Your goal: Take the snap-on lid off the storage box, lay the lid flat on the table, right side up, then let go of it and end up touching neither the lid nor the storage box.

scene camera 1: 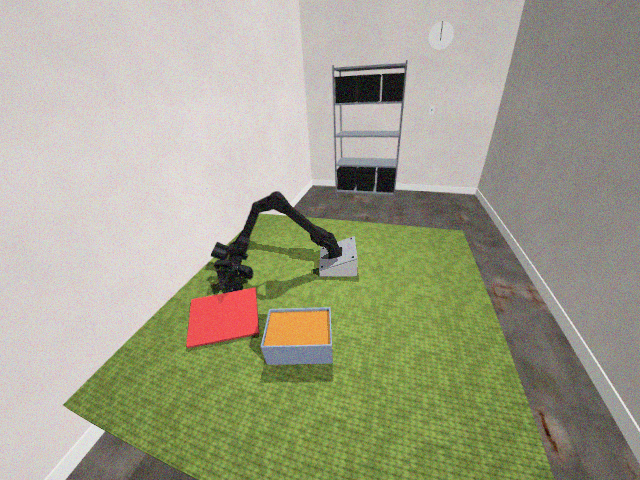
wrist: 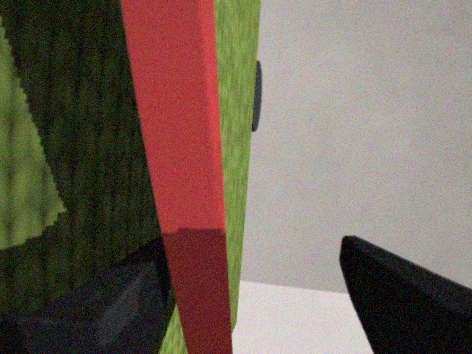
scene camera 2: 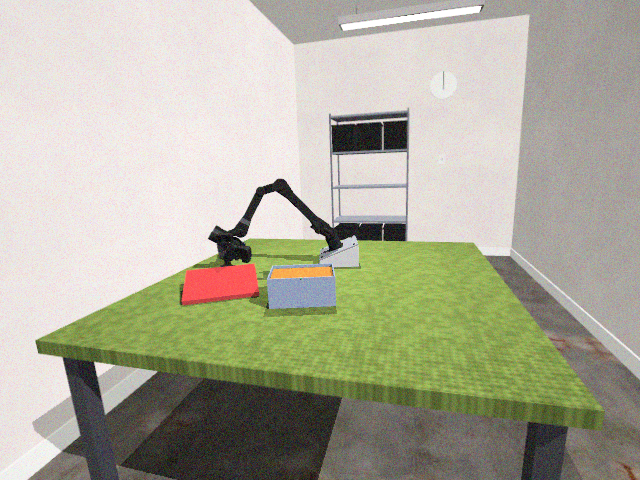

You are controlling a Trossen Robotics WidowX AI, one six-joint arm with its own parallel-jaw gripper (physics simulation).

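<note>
The red lid (scene camera 1: 222,317) (scene camera 2: 219,284) (wrist: 180,125) is off the box, to its left in the scene views, with its broad smooth face up. It is low at the table; whether its rear edge is slightly raised is hard to tell. The blue-grey storage box (scene camera 1: 297,354) (scene camera 2: 301,293) stands upright and open, with an orange inside. My gripper (scene camera 1: 223,293) (scene camera 2: 225,264) (wrist: 257,248) is open at the lid's rear edge. The lid's edge lies between the spread fingers, close to the left finger in the wrist view, with a gap to the right one. Contact there is unclear.
The green table (scene camera 1: 413,361) (scene camera 2: 413,330) carries everything. The arm's grey base (scene camera 1: 338,266) (scene camera 2: 343,255) stands behind the box. A wall runs along the left side. A shelf unit (scene camera 1: 368,134) (scene camera 2: 369,186) stands on the floor at the back.
</note>
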